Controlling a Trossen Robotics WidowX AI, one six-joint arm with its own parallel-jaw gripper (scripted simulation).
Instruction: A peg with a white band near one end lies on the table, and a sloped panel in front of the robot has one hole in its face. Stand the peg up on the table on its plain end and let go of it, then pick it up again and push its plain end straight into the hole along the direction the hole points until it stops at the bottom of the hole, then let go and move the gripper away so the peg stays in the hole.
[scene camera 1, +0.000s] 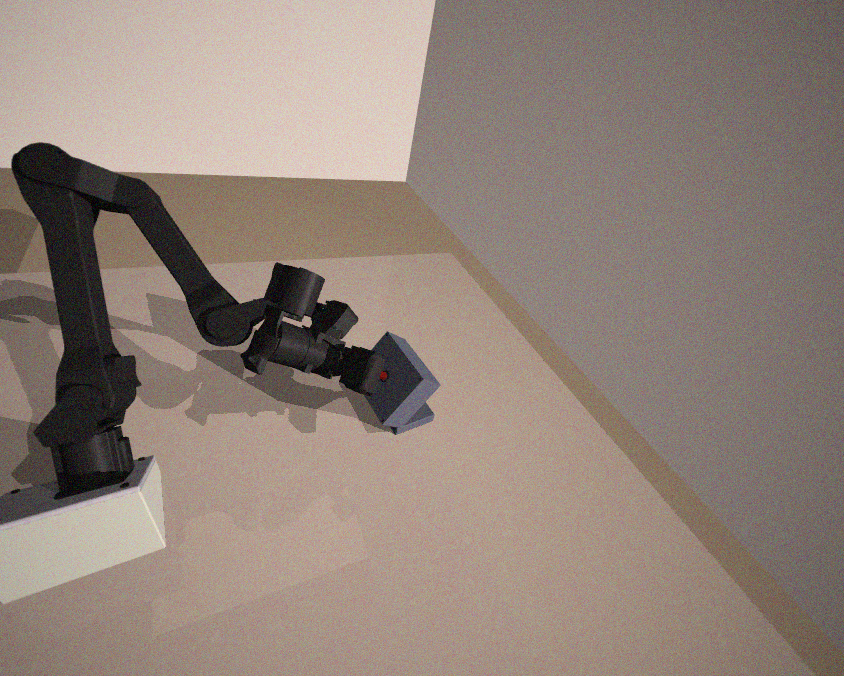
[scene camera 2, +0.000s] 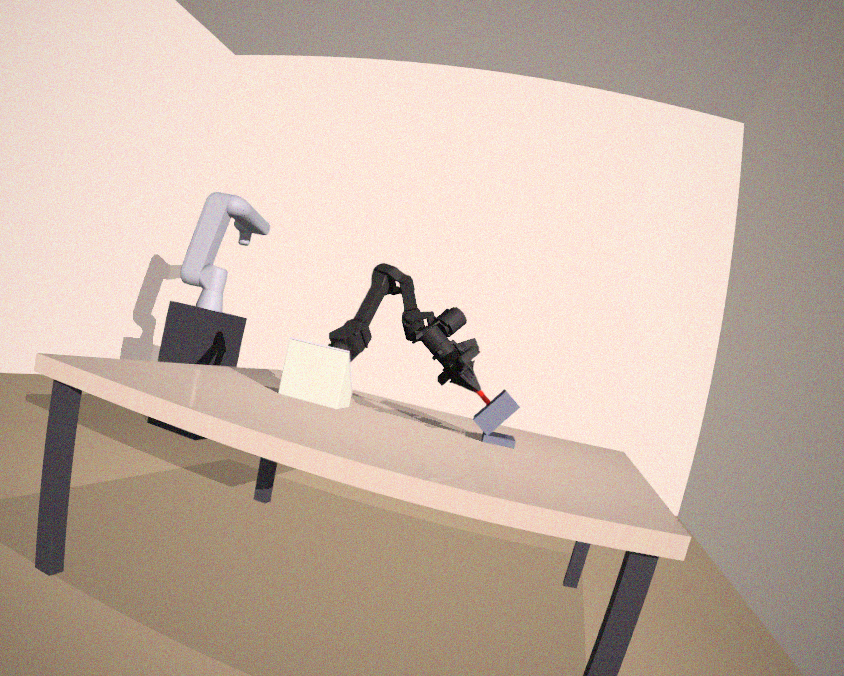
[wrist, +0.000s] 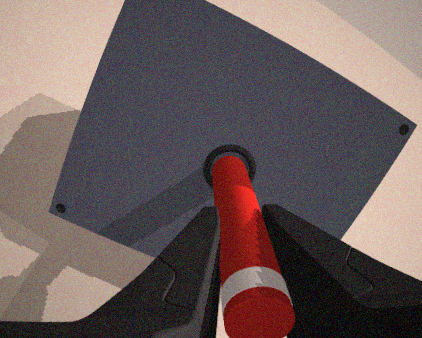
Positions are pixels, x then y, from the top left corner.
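Peg held in my gripper (scene camera 1: 368, 370).
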